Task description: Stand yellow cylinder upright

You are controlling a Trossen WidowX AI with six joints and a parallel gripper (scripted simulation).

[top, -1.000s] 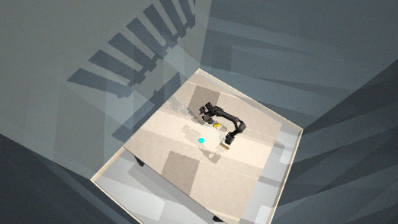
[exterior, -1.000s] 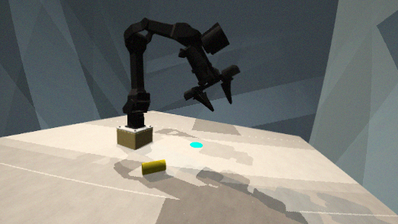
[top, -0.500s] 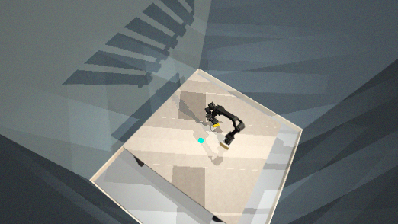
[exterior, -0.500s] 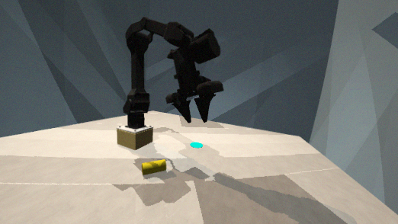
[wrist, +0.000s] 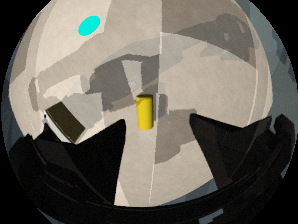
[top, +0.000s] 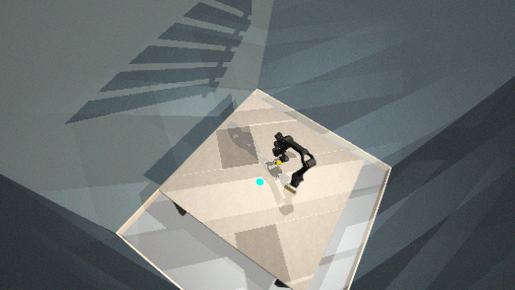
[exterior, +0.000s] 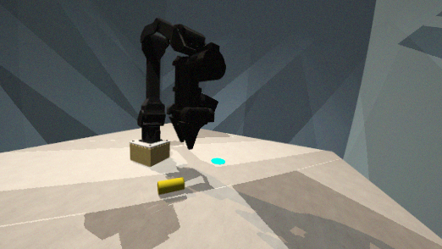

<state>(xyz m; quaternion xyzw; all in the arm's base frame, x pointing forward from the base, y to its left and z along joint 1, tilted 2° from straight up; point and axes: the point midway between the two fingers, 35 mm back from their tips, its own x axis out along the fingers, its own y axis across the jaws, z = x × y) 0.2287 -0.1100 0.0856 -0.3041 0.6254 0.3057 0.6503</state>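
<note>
Right now my gripper tip is 110 mm above the yellow cylinder, 30 mm past it and 20 mm to the left of it. The rest, counted from my gripper tip: cyan circle: 230 mm to the left, 130 mm below, 20 mm ahead.
</note>
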